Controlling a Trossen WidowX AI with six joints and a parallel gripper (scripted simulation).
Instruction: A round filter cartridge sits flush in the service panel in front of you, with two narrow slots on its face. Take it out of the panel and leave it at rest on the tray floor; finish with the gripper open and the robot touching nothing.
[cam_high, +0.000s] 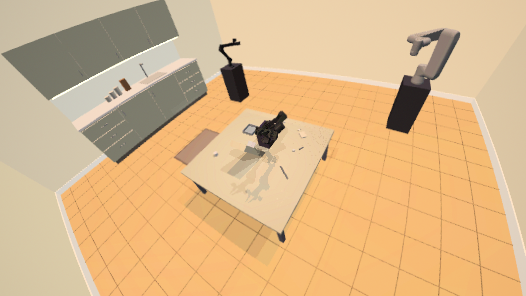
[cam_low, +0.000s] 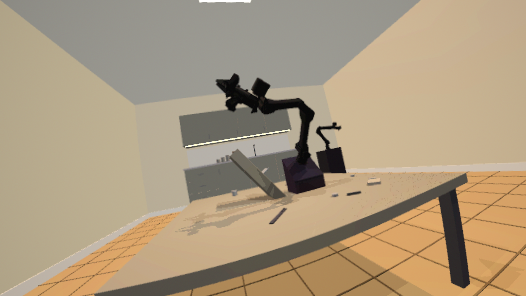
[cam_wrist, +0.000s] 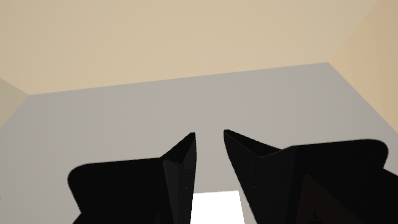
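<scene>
Right now the round filter cartridge is 100 mm behind my gripper tip, 340 mm to the right of it and 380 mm below it. The rest, counted from my gripper tip: white cylinder 10 mm behind, 760 mm to the right, 590 mm below; then service panel 150 mm behind, 340 mm to the right, 450 mm below; then white block 700 mm behind, 610 mm below.
</scene>
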